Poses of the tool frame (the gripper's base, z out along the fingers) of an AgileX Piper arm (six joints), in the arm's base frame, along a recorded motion.
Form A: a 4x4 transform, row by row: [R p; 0 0 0 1], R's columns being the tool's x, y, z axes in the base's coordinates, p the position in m. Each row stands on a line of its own.
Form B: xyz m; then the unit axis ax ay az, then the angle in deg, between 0 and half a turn. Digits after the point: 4 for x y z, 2 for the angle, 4 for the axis.
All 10 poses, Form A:
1:
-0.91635 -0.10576 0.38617 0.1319
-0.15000 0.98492 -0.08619 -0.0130
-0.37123 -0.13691 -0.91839 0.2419
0 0 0 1
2:
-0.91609 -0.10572 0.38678 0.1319
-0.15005 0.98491 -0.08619 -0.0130
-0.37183 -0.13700 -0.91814 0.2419
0 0 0 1
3:
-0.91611 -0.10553 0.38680 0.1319
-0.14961 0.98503 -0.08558 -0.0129
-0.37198 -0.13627 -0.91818 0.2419
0 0 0 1
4:
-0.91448 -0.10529 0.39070 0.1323
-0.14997 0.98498 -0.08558 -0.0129
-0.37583 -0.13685 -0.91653 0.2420
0 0 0 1
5:
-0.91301 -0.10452 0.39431 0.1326
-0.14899 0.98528 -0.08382 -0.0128
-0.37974 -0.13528 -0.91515 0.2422
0 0 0 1
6:
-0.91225 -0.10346 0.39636 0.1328
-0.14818 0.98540 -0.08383 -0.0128
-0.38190 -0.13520 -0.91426 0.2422
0 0 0 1
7:
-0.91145 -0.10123 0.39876 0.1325
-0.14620 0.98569 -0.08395 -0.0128
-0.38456 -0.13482 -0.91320 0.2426
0 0 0 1
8:
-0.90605 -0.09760 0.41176 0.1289
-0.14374 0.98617 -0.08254 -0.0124
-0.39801 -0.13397 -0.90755 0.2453
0 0 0 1
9:
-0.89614 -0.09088 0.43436 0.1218
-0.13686 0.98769 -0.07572 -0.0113
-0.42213 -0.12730 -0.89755 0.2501
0 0 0 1
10:
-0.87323 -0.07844 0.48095 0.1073
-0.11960 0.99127 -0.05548 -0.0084
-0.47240 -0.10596 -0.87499 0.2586
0 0 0 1
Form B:
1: 0.1319 -0.0130 0.2419 -0.0667 0.9961 -0.0582 157.65
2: 0.1319 -0.0130 0.2419 -0.0667 0.9961 -0.0582 157.62
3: 0.1319 -0.0129 0.2419 -0.0665 0.9961 -0.0579 157.61
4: 0.1323 -0.0129 0.2420 -0.0666 0.9961 -0.0581 157.37
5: 0.1326 -0.0128 0.2422 -0.0662 0.9962 -0.0572 157.14
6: 0.1328 -0.0128 0.2422 -0.0658 0.9962 -0.0572 157.01
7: 0.1325 -0.0128 0.2426 -0.0647 0.9963 -0.0572 156.85
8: 0.1289 -0.0124 0.2453 -0.0633 0.9964 -0.0568 156.02
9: 0.1218 -0.0113 0.2501 -0.0600 0.9968 -0.0535 154.56
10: 0.1073 -0.0084 0.2586 -0.0528 0.9977 -0.0431 151.46
